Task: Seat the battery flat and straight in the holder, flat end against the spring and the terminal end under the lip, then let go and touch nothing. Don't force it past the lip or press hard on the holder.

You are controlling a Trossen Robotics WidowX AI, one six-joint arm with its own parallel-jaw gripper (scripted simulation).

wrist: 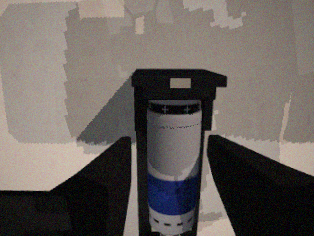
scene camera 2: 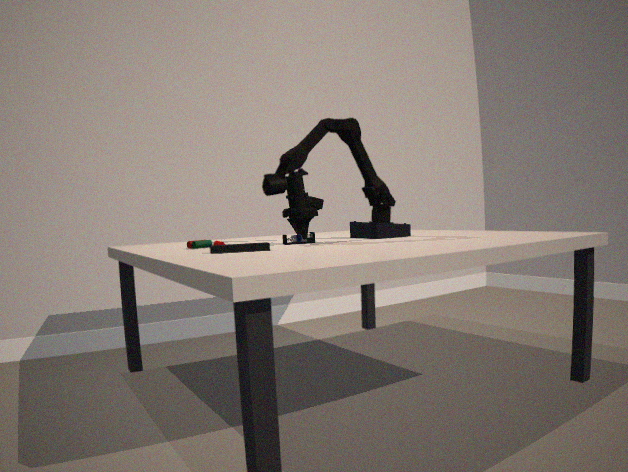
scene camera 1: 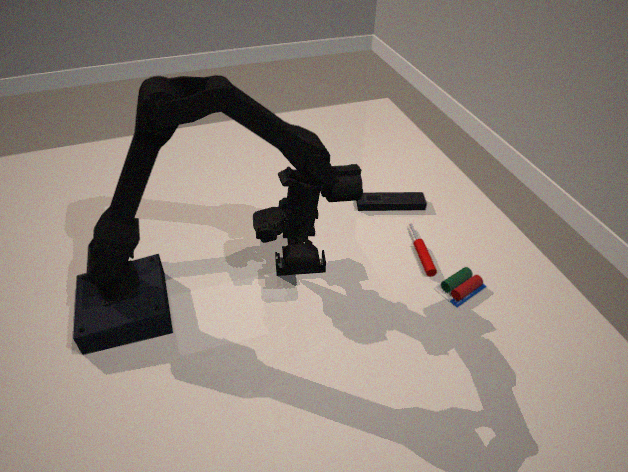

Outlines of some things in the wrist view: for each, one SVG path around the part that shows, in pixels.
My gripper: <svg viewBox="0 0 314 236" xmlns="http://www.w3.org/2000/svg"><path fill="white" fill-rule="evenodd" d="M131 137L121 137L82 170L52 190L1 190L0 236L123 236L131 186ZM209 136L206 156L214 183L230 219L235 236L314 236L313 175L308 175L300 170L298 171L283 165L276 160L265 157L219 135Z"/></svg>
A battery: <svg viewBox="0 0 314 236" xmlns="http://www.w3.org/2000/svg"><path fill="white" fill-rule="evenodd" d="M148 100L147 195L149 223L156 231L162 234L181 234L189 231L194 224L198 167L200 163L201 100Z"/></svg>
